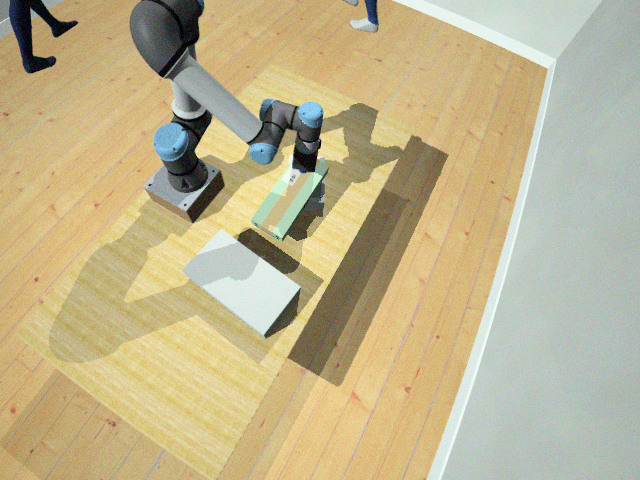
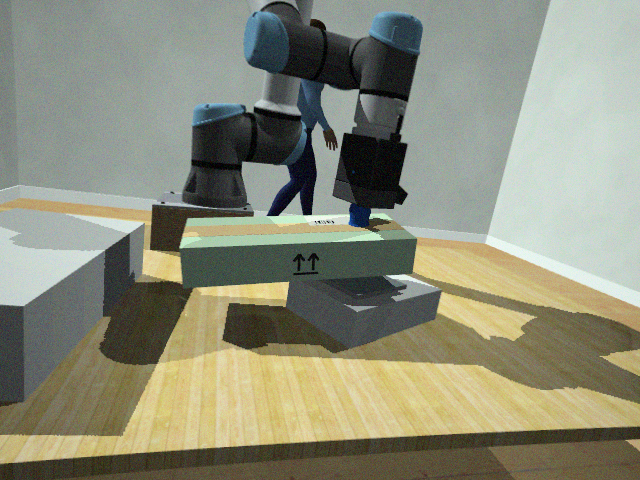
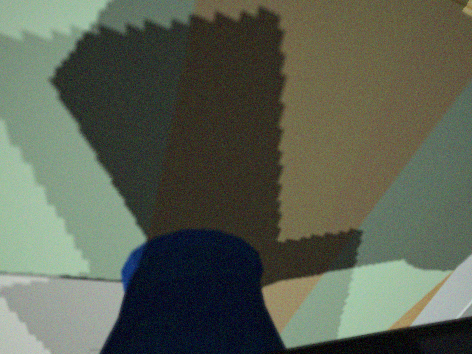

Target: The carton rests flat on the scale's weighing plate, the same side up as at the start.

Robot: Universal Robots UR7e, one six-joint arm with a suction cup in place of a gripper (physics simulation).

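Places are measured from the arm's base along level axes (x left, y back, z up), in millimetres.
Where they show: hand at its tool point: (image 1: 303, 171) (image 2: 356, 230) (image 3: 200, 255); arm's base at its link origin: (image 1: 189, 176) (image 2: 214, 202).
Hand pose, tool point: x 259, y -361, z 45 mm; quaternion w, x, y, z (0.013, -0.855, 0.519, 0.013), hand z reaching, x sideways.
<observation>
Things, the pixels of their top centre, and the offset from my tool point. Level surfaces: height alone.
- grey scale at its top centre: (image 2: 370, 274) (image 1: 306, 175) dy +7, dx +40, dz -75 mm
- white block at its top centre: (image 2: 19, 241) (image 1: 240, 278) dy -66, dx -459, dz -53 mm
- wooden mat at its surface level: dz -149 mm
The pale green carton (image 1: 289, 201) (image 2: 242, 263) (image 3: 325, 125) has brown tape along its top and arrows pointing up on its side. My suction cup (image 1: 303, 170) (image 2: 359, 217) (image 3: 195, 245) is on the carton's top, near the end away from the white block, and holds it. The grey scale (image 1: 317, 202) (image 2: 382, 316) is under that end, and its dark weighing plate (image 2: 364, 286) shows below the carton. The other end overhangs the scale, above the mat. The carton looks roughly level. Whether its underside touches the plate is hard to tell.
A white block (image 1: 242, 289) (image 2: 56, 268) stands on the wooden mat (image 1: 170, 392) (image 2: 320, 403), off the carton's overhanging end. The arm's base (image 1: 183, 193) (image 2: 201, 222) stands behind. A person (image 2: 305, 170) is in the background.
</observation>
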